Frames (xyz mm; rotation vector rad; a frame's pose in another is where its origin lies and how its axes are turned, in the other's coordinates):
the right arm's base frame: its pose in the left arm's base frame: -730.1 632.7 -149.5 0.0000 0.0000 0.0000
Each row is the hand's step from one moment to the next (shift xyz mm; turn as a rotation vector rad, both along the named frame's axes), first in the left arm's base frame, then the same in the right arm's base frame.
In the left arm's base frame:
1: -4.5 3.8 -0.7 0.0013 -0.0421 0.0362
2: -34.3 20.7 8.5 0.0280 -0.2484 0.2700
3: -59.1 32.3 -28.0 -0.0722 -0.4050 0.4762
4: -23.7 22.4 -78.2 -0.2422 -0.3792 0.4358
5: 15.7 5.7 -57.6 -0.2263 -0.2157 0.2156
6: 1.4 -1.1 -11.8 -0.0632 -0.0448 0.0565
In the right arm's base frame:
1: -4.5 3.8 -0.7 0.0013 -0.0421 0.0362
2: -34.3 20.7 8.5 0.0280 -0.2484 0.2700
3: -59.1 32.3 -28.0 -0.0722 -0.4050 0.4762
4: -23.7 22.4 -78.2 -0.2422 -0.3792 0.4358
5: 15.7 5.7 -57.6 -0.2263 -0.2157 0.2156
6: 1.4 -1.1 -11.8 -0.0632 -0.0448 0.0565

